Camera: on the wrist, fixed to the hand. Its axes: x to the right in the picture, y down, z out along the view.
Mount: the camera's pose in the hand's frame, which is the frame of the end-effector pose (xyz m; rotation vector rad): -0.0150 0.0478 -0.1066 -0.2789 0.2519 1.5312
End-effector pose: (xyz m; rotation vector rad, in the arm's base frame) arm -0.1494 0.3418 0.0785 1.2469 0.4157 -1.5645
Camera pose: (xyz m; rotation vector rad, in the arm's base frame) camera -0.0563 0.4125 0.0641 1.0377 -0.1993 -0.0424
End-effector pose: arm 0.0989 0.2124 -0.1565 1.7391 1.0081 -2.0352
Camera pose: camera 0.2119 0.2452 -0.1611 1.6717 -0.1479 -0.6628
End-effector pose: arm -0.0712 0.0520 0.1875 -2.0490 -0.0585 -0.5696
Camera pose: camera -0.1113 -0.0588 0.1873 -1.6300 1.6370 0.1796
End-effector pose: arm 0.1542 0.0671 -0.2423 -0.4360 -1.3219 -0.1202
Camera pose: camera 0.2631 0.0684 -0.2872 -1.4944 -0.4528 0.8946
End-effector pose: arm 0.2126 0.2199 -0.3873 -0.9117 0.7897 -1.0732
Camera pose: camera 0.1324 0.2201 -0.4735 -0.1688 1.4741 0.2994
